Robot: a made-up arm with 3 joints. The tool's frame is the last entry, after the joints. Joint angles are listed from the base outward.
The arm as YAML. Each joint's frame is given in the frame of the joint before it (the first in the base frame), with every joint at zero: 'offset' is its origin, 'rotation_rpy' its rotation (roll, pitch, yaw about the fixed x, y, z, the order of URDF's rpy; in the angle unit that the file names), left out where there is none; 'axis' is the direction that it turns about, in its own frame. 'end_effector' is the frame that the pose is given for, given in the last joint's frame.
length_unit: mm
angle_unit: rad
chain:
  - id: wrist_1
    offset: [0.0, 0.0, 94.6]
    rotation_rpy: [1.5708, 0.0, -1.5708]
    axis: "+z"
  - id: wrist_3
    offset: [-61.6, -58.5, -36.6]
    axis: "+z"
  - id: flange
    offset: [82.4, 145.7, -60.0]
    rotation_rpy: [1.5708, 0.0, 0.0]
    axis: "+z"
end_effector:
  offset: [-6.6, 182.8, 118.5]
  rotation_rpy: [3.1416, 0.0, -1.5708]
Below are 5 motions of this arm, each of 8 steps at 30 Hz.
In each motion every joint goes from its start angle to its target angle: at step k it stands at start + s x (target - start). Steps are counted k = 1, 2, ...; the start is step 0. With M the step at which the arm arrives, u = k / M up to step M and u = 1 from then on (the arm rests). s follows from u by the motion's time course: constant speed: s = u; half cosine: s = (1 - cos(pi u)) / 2; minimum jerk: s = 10 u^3 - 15 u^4 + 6 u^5.
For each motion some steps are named. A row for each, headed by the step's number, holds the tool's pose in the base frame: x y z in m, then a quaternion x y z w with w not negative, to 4 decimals.
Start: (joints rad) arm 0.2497 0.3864 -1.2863
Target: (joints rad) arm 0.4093 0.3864 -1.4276
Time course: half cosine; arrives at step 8
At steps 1, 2, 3, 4, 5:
1: 0.0399 -0.1442 0.1977 -0.2520 0.1899 0.5711 0.7578
2: 0.0426 -0.1430 0.2007 -0.2571 0.1969 0.5752 0.7512
3: 0.0466 -0.1412 0.2051 -0.2644 0.2073 0.5811 0.7412
4: 0.0514 -0.1387 0.2102 -0.2728 0.2199 0.5878 0.7292
5: 0.0562 -0.1359 0.2152 -0.2807 0.2327 0.5941 0.7170

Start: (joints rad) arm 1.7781 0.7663 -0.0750
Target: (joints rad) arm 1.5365 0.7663 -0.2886
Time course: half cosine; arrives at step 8
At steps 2, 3, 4, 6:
2: -0.0859 0.0247 0.0783 -0.9491 0.0505 0.0165 0.3106
3: -0.0853 0.0303 0.0832 -0.9418 0.0665 0.0232 0.3288
4: -0.0844 0.0364 0.0895 -0.9324 0.0850 0.0319 0.3499
6: -0.0819 0.0461 0.1024 -0.9128 0.1181 0.0502 0.3878

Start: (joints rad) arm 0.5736 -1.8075 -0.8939
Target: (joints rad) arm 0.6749 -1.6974 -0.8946
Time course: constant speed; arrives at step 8
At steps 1, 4, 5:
1: -0.0230 -0.0849 -0.1849 0.5119 -0.2454 0.3558 0.7423
4: -0.0230 -0.1034 -0.1768 0.4821 -0.2312 0.3654 0.7620
5: -0.0230 -0.1093 -0.1737 0.4720 -0.2263 0.3684 0.7683

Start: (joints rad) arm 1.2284 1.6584 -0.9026
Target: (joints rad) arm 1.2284 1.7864 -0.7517
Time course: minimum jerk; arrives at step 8
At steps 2, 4, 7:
2: -0.0240 0.1856 0.0431 -0.8967 0.4260 0.0517 0.1088
4: -0.0320 0.1794 0.0305 -0.9115 0.4001 0.0383 0.0872
7: -0.0412 0.1701 0.0160 -0.9278 0.3674 0.0237 0.0599

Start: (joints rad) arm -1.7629 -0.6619 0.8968
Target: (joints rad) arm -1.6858 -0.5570 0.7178
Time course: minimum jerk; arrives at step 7
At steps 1, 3, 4, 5, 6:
1: -0.0129 -0.0203 0.1880 0.8441 0.4039 -0.1523 0.3182
3: -0.0218 -0.0119 0.1859 0.8456 0.3730 -0.1542 0.3494
4: -0.0282 -0.0056 0.1835 0.8454 0.3493 -0.1543 0.3734
5: -0.0335 -0.0003 0.1810 0.8444 0.3293 -0.1535 0.3936
6: -0.0362 0.0026 0.1794 0.8435 0.3184 -0.1528 0.4046

